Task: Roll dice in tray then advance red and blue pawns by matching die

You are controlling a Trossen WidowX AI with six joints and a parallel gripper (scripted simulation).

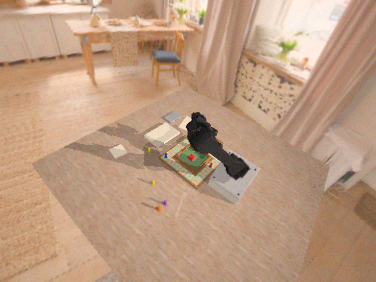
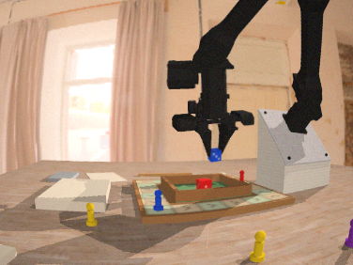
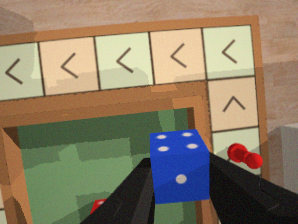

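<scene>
Now: the red pawn 70 mm behind my gripper tip, 60 mm below it and 20 mm to the left of it. From my gripper tip the other things lie so: green tray (80 mm below, 50 mm to the left, 40 mm ahead); blue pawn (160 mm to the left, 150 mm ahead, 60 mm below); thin wooden stick (210 mm to the right, 90 mm ahead, 80 mm below).
</scene>
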